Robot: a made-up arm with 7 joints.
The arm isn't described. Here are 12 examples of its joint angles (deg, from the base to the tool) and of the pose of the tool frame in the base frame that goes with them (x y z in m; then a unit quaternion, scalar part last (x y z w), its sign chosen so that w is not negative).
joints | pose
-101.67 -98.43 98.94 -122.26 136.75 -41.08 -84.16 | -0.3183 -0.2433 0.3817 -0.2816 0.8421 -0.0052 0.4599
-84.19 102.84 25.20 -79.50 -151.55 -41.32 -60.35 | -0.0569 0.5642 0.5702 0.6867 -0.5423 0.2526 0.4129
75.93 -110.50 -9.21 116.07 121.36 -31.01 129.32 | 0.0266 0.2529 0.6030 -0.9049 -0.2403 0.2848 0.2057
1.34 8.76 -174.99 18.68 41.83 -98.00 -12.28 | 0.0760 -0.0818 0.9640 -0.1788 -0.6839 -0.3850 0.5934
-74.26 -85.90 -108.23 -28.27 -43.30 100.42 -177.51 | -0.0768 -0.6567 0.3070 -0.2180 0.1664 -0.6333 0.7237
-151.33 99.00 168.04 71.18 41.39 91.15 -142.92 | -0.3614 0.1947 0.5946 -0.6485 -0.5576 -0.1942 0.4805
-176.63 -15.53 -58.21 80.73 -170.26 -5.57 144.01 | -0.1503 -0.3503 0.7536 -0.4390 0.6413 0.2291 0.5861
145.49 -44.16 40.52 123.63 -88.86 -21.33 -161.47 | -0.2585 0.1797 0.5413 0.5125 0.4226 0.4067 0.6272
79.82 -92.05 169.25 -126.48 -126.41 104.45 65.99 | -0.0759 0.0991 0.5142 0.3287 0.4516 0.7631 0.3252
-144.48 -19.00 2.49 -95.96 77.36 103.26 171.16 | 0.3989 -0.1322 0.5153 0.7989 0.0038 -0.3106 0.5151
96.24 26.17 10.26 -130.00 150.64 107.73 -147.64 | -0.0360 0.1275 0.4441 0.1747 0.3519 0.7494 0.5329
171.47 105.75 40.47 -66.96 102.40 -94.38 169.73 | -0.4665 -0.3251 0.3160 -0.3300 0.0886 0.4318 0.8348
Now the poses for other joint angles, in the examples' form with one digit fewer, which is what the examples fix.
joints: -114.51 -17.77 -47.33 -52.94 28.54 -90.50 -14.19
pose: 0.362 -0.255 0.658 -0.141 -0.190 -0.355 0.905
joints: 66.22 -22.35 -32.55 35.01 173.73 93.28 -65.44
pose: -0.057 0.165 0.958 -0.293 0.729 -0.500 0.365
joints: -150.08 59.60 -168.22 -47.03 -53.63 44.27 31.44
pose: -0.541 0.455 0.417 0.708 -0.383 0.452 0.385
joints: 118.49 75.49 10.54 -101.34 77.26 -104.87 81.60
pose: 0.037 -0.223 0.626 -0.466 -0.200 0.563 0.653
